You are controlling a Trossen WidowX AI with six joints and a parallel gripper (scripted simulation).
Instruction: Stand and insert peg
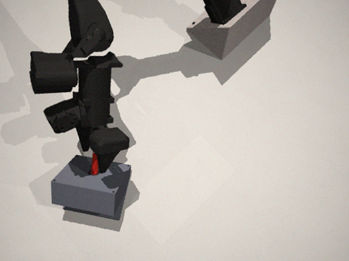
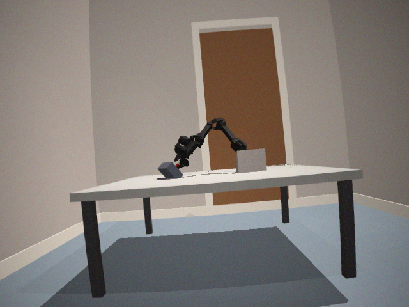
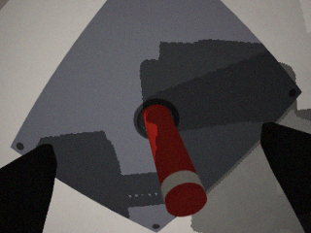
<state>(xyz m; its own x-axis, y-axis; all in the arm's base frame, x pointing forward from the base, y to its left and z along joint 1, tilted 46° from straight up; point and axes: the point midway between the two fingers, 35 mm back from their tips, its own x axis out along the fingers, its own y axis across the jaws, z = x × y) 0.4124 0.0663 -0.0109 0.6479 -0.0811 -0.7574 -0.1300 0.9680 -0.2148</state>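
Right now the peg is 1 cm behind my gripper tip. Also, from my gripper tip: panel (3 cm ahead, 3 cm to the left, 4 cm below).
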